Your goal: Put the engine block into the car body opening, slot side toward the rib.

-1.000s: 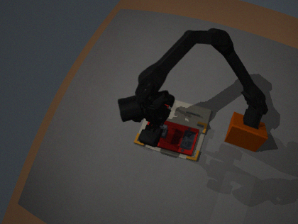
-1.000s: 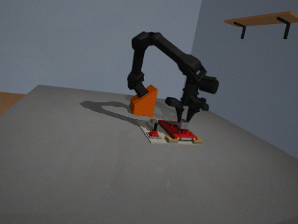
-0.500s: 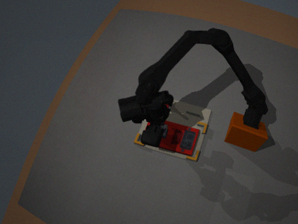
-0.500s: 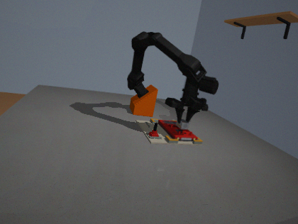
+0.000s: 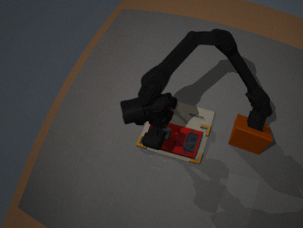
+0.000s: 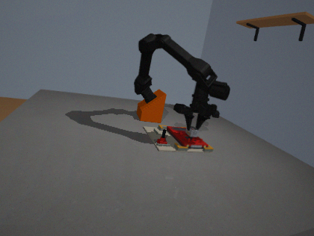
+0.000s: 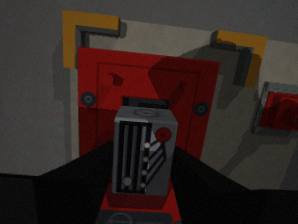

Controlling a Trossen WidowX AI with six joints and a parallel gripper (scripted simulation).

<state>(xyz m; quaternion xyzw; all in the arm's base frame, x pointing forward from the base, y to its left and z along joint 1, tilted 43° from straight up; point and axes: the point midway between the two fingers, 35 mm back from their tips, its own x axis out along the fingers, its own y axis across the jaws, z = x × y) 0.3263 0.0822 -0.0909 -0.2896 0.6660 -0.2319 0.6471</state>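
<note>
The stand is 30 mm ahead of my gripper tip, 130 mm to the right of it and 20 mm below it. From my gripper tip the other things lie so: grey engine block: 10 mm below.
</note>
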